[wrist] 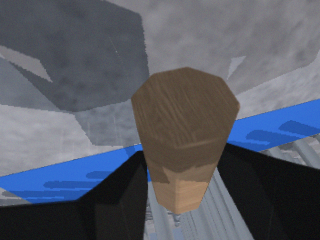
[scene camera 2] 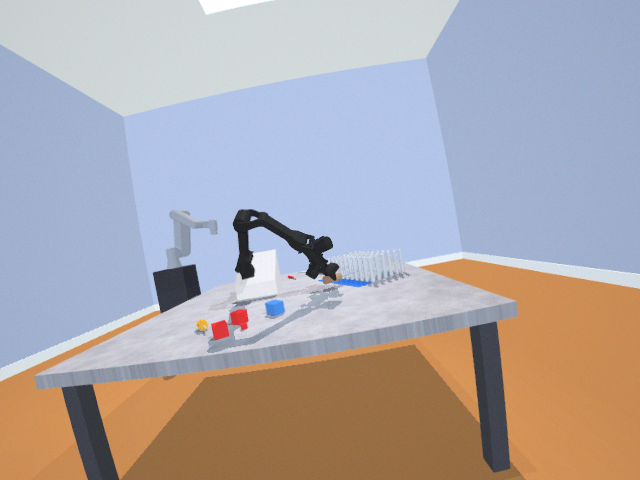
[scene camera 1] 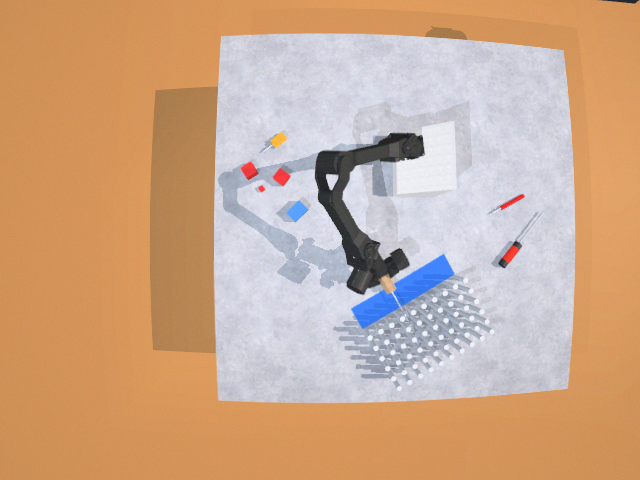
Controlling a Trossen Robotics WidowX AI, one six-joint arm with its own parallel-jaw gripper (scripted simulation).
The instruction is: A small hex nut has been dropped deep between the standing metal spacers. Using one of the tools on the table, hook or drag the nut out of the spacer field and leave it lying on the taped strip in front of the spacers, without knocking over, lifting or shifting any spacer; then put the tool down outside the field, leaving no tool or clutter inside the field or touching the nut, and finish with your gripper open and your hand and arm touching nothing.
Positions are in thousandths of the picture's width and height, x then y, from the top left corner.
Scene:
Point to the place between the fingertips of the gripper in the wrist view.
At 561, 640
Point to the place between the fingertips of the gripper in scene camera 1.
602, 584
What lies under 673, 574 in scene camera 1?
A blue taped strip.

